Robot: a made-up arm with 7 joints. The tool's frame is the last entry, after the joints.
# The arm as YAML. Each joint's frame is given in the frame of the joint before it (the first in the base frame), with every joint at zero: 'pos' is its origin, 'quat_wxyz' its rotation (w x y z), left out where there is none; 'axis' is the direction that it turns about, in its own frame. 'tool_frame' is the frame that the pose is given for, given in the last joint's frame.
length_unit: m
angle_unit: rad
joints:
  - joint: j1
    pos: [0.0, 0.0, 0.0]
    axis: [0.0, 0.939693, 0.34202]
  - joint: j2
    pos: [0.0, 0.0, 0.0]
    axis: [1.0, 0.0, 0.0]
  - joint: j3
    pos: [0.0, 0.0, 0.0]
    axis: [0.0, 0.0, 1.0]
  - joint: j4
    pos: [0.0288, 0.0, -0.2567]
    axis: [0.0, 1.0, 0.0]
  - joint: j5
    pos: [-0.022, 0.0, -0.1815]
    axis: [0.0, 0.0, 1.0]
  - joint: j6
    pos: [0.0, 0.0, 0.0]
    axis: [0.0, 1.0, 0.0]
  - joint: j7
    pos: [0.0, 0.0, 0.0]
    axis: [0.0, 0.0, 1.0]
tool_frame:
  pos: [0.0, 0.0, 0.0]
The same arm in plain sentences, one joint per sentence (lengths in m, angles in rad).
The arm has seven revolute joints in a row. What follows holds with every joint at zero, and every direction is one of the base frame's.
Joint 1 sits at the same point as the base frame's origin and turns about the direction (0, 0.9397, 0.342).
Joint 2 sits at the same point as joint 1 and turns about +x.
Joint 3 sits at the same point as joint 2 and turns about +z.
Joint 4 sits 0.0288 m along +x and 0.2567 m along -z from joint 3 and turns about +y.
Joint 5 sits 0.022 m along -x and 0.1815 m along -z from joint 4 and turns about +z.
Joint 6 sits at the same point as joint 5 and turns about +y.
Joint 7 sits at the same point as joint 6 and turns about +z.
The tool frame, which is the frame that the pose is given for, sits at the same point as joint 7; its axes are parallel to the base frame's.

